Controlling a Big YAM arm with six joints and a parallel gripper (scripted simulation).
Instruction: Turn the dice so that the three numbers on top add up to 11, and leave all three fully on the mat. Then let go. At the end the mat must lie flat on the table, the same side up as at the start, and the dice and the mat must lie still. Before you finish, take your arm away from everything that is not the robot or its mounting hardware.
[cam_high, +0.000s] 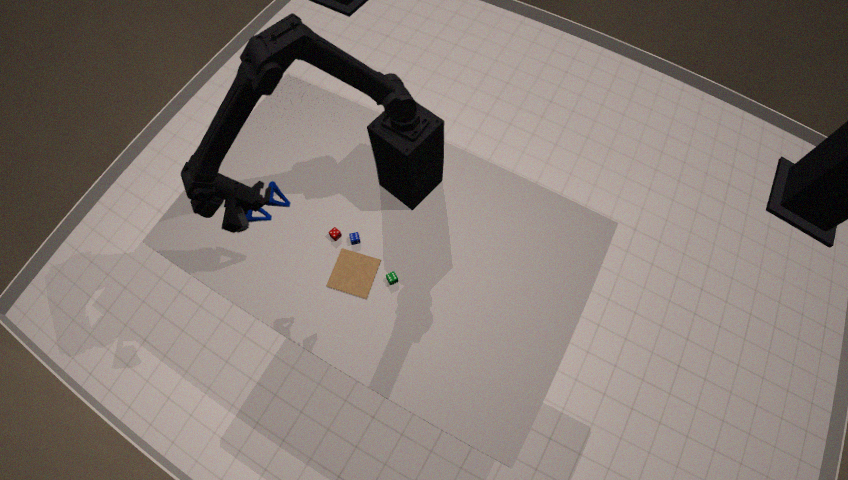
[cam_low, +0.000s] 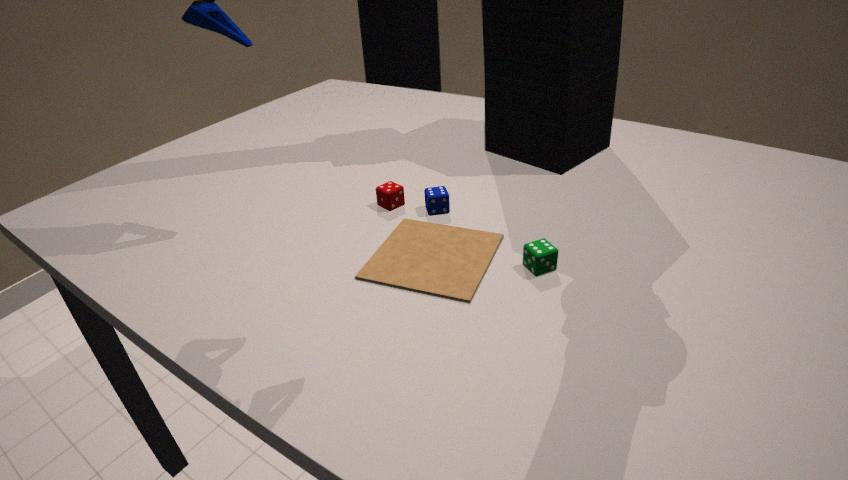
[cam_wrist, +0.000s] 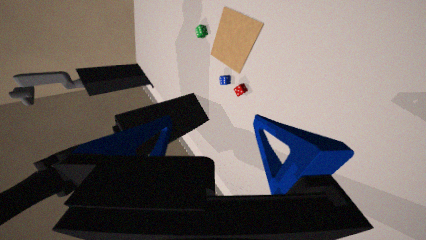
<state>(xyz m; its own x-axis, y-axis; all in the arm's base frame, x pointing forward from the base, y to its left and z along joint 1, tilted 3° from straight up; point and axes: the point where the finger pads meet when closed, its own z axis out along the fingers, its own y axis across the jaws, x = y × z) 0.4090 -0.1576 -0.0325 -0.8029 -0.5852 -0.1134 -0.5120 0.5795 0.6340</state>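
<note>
My gripper is now 310 mm to the right of the green die, 270 mm above it and 80 mm past it. From my hand the other things lie so: tan mat (290 mm below, 190 mm to the left, 30 mm behind); then red die (270 mm below, 100 mm behind, 60 mm to the left); then blue die (270 mm below, 130 mm to the left, 130 mm behind).
</note>
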